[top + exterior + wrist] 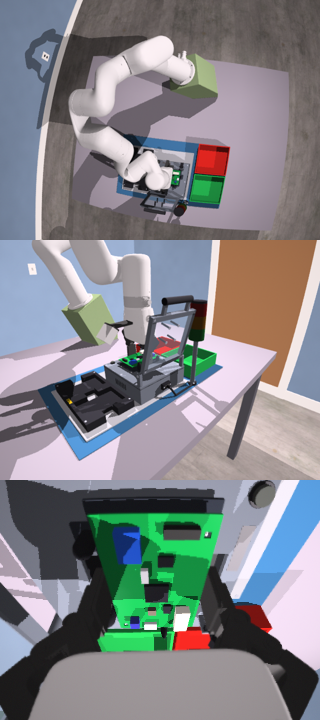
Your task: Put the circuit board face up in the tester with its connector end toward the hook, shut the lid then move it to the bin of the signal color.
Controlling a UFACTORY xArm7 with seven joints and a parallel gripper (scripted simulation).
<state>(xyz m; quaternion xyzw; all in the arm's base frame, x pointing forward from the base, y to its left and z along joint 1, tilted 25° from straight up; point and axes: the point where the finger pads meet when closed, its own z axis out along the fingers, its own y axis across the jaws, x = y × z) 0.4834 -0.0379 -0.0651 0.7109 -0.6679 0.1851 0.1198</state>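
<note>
Now: the green circuit board right at my hand. Round my hand: clear lid (12 cm ahead, 10 cm above); green bin (20 cm to the left, 7 cm below, 4 cm ahead); plate (1 cm to the left, 1 cm below, 1 cm ahead).
</note>
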